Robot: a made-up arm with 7 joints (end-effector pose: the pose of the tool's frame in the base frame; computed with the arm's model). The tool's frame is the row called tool. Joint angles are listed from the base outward.
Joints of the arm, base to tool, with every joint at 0 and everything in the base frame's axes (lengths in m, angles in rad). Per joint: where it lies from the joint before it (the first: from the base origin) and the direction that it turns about. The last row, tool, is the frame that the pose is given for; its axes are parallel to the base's.
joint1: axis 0 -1 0 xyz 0 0 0.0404
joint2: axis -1 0 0 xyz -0.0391 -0.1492 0.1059
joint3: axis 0 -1 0 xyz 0.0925 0.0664 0.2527
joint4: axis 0 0 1 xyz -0.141 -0.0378 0.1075
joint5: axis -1 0 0 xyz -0.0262 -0.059 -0.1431
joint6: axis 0 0 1 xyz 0.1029 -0.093 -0.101
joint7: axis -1 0 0 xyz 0.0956 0.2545 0.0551
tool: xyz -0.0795 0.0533 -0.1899
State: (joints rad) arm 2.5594 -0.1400 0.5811 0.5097 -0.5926 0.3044 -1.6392
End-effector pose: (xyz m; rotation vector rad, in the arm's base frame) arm 0.0208 0.0035 -0.4166 -0.6479 -0.9419 2.3742
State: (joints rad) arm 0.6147 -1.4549 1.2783 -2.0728 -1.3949 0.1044 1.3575
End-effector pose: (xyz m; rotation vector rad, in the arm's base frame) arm 0.0495 -0.2791 0.1231 2.5127 0.6527 -1.6341
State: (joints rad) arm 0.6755 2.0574 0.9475 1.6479 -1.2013 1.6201 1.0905
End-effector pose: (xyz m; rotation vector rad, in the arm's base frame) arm -0.0262 -0.1684 0.1857 -0.6586 1.1194 2.2180
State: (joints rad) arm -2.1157 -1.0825 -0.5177 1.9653 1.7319 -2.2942 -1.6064
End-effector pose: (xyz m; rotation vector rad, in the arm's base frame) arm 0.6923 -0.5985 -0.3308 0.8956 -1.0375 -2.0110
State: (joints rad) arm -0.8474 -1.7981 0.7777 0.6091 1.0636 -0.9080 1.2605
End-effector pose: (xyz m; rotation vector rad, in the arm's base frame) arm 0.1068 -0.4129 -0.1066 -0.8687 1.1891 -1.3100
